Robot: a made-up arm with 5 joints. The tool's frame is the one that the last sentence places.
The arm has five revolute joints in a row. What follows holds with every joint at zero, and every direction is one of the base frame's.
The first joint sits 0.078 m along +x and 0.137 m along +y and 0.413 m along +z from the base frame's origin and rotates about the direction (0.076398, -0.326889, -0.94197), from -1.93 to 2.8 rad.
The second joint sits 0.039 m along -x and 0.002 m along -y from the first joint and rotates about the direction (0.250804, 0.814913, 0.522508), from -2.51 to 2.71 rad.
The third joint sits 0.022 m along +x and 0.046 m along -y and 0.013 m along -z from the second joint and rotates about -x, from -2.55 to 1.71 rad.
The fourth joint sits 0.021 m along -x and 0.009 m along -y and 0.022 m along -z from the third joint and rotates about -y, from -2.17 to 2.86 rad.
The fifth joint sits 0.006 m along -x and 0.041 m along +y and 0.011 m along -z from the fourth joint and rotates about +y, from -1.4 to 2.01 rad.
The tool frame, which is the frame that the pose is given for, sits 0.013 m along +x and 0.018 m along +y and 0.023 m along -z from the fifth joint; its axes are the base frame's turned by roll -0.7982, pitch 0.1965 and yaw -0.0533 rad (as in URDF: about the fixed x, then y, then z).
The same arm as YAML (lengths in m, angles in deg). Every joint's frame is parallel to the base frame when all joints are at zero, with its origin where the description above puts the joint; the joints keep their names.
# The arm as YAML. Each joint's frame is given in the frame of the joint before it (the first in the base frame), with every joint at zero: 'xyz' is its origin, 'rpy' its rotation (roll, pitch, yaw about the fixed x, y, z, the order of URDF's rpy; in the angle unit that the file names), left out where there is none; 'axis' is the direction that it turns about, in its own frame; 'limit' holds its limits. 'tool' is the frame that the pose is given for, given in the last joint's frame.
units:
  length: m
  angle: deg
joints:
  - name: joint 1
    type: revolute
    origin:
      xyz: [0.078, 0.137, 0.413]
    axis: [0.076398, -0.326889, -0.94197]
    limit:
      lower: -110.58
      upper: 160.43
  - name: joint 2
    type: revolute
    origin:
      xyz: [-0.039, -0.002, 0.0]
    axis: [0.250804, 0.814913, 0.522508]
    limit:
      lower: -143.81
      upper: 155.27
  - name: joint 3
    type: revolute
    origin:
      xyz: [0.022, -0.046, -0.013]
    axis: "-x"
    limit:
      lower: -146.1
      upper: 97.98
  - name: joint 4
    type: revolute
    origin:
      xyz: [-0.021, -0.009, -0.022]
    axis: "-y"
    limit:
      lower: -124.33
      upper: 163.87
  - name: joint 5
    type: revolute
    origin:
      xyz: [-0.006, 0.041, -0.011]
    axis: "+y"
    limit:
      lower: -80.21
      upper: 115.16
tool:
  origin:
    xyz: [0.013, 0.018, -0.023]
    rpy: [-45.73, 11.26, -3.05]

